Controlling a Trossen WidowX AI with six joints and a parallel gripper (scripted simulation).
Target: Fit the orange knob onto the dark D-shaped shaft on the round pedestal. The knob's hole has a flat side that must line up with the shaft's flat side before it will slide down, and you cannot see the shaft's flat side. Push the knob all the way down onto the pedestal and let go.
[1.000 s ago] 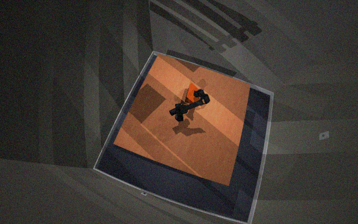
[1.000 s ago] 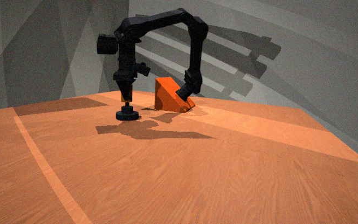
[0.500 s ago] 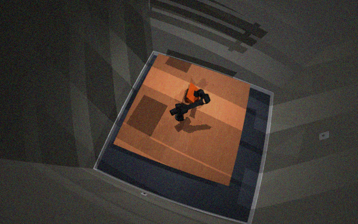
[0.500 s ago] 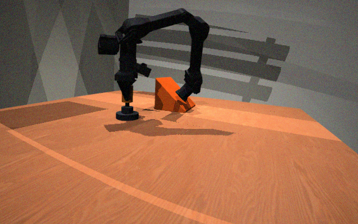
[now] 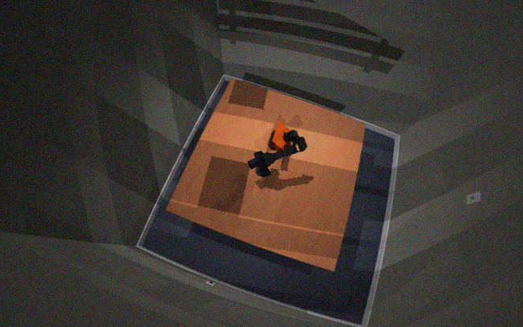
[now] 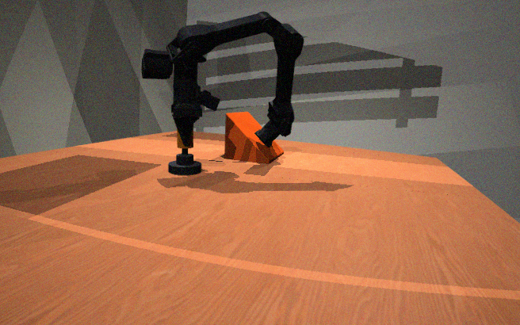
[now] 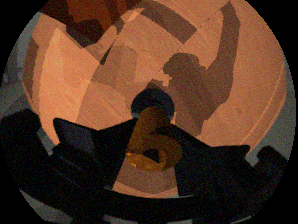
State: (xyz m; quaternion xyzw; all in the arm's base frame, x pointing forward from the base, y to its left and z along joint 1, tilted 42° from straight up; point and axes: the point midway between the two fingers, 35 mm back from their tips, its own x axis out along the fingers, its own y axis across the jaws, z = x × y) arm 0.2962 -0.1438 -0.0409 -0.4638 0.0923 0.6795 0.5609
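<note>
Now: the orange knob 2 cm above my gripper tip. The rest, counted from my gripper tip: dark round pedestal 4 cm below.
</note>
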